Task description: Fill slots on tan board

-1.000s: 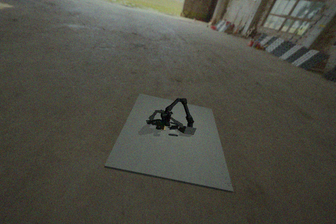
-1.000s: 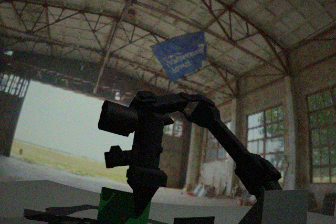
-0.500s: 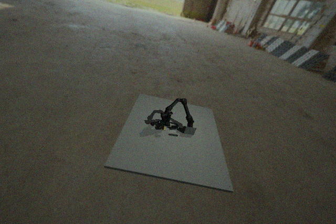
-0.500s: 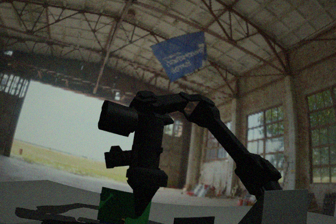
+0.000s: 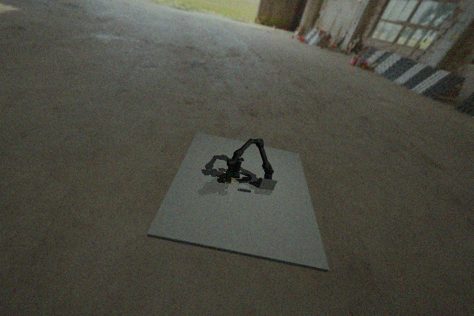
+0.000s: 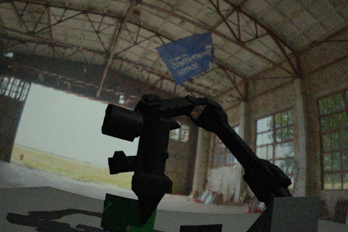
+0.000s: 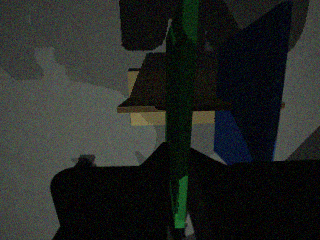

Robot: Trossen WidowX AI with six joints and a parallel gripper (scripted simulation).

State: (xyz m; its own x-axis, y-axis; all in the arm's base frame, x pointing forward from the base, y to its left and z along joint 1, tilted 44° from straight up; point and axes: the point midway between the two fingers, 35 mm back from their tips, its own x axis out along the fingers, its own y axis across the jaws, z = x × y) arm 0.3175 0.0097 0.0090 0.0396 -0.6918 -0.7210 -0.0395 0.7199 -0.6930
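My gripper tip is 3 cm short of the green board. Also, from my gripper tip: tan board 3 cm ahead, 2 cm to the right, 4 cm below; then dark flat piece 12 cm behind, 1 cm to the right, 4 cm below; then blue board 3 cm ahead, 5 cm to the right, 1 cm below.
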